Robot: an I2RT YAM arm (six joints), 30 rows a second.
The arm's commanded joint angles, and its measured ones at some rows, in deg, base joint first. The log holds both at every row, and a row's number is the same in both.
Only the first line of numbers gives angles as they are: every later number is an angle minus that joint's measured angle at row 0.
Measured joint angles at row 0:
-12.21, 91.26, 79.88, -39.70, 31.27, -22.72
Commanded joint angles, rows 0 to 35:
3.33, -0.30, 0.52, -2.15, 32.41, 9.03
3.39, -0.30, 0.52, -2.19, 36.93, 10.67
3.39, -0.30, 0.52, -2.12, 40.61, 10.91
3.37, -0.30, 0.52, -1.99, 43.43, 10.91
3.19, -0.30, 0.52, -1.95, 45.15, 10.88
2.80, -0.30, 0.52, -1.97, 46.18, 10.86
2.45, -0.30, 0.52, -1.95, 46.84, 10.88
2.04, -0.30, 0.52, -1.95, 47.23, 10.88
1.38, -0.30, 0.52, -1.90, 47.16, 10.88
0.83, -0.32, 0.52, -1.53, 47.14, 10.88
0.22, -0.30, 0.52, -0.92, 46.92, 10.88
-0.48, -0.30, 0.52, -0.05, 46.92, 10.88
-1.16, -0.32, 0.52, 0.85, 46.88, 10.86
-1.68, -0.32, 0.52, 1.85, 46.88, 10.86
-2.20, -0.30, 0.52, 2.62, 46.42, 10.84
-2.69, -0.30, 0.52, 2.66, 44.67, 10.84
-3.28, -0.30, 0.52, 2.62, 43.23, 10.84
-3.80, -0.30, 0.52, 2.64, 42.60, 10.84
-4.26, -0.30, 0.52, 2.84, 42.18, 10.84
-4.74, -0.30, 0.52, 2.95, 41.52, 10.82
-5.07, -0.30, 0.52, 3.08, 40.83, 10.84
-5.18, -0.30, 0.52, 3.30, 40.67, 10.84
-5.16, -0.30, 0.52, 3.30, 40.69, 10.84
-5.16, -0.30, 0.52, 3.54, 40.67, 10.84
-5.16, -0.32, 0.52, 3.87, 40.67, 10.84
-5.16, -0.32, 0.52, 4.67, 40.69, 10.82
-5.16, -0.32, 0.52, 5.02, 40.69, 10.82
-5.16, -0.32, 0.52, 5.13, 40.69, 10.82
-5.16, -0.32, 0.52, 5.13, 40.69, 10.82
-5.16, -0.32, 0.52, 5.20, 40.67, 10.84
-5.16, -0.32, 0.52, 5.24, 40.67, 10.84
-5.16, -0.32, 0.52, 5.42, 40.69, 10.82
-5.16, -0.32, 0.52, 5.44, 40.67, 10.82
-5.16, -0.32, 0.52, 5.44, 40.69, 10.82
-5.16, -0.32, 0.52, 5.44, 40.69, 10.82
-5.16, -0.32, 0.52, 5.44, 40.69, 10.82
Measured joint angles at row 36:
-5.40, -0.41, 0.26, 5.07, 41.35, 9.90
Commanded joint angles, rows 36 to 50:
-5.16, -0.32, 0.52, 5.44, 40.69, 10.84
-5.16, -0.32, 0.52, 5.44, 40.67, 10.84
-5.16, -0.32, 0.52, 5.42, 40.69, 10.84
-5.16, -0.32, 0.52, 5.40, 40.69, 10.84
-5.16, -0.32, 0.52, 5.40, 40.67, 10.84
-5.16, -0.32, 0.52, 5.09, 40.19, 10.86
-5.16, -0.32, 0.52, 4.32, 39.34, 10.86
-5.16, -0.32, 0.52, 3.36, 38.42, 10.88
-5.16, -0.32, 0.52, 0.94, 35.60, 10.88
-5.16, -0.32, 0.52, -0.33, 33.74, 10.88
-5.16, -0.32, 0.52, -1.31, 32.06, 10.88
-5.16, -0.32, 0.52, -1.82, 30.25, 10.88
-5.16, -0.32, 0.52, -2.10, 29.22, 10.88
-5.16, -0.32, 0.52, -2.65, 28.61, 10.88
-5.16, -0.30, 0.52, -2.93, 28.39, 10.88
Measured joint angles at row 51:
-5.24, -0.39, 0.30, -1.73, 32.96, 9.90
